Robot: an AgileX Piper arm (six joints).
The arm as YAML. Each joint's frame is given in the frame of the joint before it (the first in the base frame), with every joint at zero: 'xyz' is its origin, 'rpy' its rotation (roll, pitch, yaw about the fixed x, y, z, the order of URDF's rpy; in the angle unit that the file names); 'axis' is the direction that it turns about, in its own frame. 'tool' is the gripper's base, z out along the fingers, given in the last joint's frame.
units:
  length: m
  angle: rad
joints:
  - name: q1
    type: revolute
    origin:
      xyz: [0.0, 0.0, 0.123]
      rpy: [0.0, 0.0, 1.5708]
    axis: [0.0, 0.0, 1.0]
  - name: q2
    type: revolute
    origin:
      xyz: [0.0, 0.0, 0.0]
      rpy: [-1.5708, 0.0, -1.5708]
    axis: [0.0, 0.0, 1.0]
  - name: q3
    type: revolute
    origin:
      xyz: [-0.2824, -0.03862, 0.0]
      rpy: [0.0, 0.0, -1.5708]
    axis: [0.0, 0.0, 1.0]
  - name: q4
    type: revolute
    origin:
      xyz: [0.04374, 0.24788, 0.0]
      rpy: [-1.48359, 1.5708, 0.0]
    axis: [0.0, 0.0, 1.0]
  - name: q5
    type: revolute
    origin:
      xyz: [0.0, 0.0, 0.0]
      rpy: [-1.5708, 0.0, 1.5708]
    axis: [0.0, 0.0, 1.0]
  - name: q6
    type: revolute
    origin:
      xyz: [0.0, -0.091, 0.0]
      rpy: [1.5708, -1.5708, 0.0]
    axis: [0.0, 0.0, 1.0]
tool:
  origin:
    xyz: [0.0, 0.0, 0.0]
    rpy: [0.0, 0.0, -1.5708]
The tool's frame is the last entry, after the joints.
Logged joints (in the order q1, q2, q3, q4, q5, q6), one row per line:
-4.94 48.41 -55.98 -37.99 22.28 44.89
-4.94 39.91 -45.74 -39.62 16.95 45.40
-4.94 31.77 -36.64 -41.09 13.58 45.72
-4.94 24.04 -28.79 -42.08 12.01 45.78
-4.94 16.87 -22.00 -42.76 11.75 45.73
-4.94 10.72 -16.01 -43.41 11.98 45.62
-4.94 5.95 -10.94 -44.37 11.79 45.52
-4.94 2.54 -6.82 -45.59 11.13 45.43
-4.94 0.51 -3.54 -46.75 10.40 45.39
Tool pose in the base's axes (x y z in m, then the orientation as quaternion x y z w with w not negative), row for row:
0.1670 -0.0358 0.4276 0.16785 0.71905 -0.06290 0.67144
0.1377 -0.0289 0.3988 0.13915 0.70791 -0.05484 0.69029
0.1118 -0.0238 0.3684 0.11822 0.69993 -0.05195 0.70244
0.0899 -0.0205 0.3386 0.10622 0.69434 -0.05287 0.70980
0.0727 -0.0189 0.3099 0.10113 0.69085 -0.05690 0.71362
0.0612 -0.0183 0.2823 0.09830 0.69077 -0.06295 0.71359
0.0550 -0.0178 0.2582 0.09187 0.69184 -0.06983 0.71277
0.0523 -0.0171 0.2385 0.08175 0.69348 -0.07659 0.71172
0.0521 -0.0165 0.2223 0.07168 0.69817 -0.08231 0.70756
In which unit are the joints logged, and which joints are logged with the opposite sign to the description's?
The joints are logged in degrees. Opposite sign: none.
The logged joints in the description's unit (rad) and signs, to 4 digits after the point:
-0.0862 0.8449 -0.9770 -0.6631 0.3889 0.7835
-0.0862 0.6966 -0.7983 -0.6915 0.2958 0.7924
-0.0862 0.5545 -0.6395 -0.7172 0.2370 0.7980
-0.0862 0.4196 -0.5025 -0.7344 0.2096 0.7990
-0.0862 0.2944 -0.3840 -0.7463 0.2051 0.7981
-0.0862 0.1871 -0.2794 -0.7576 0.2091 0.7962
-0.0862 0.1038 -0.1909 -0.7744 0.2058 0.7945
-0.0862 0.0443 -0.1190 -0.7957 0.1943 0.7929
-0.0862 0.0089 -0.0618 -0.8159 0.1815 0.7922

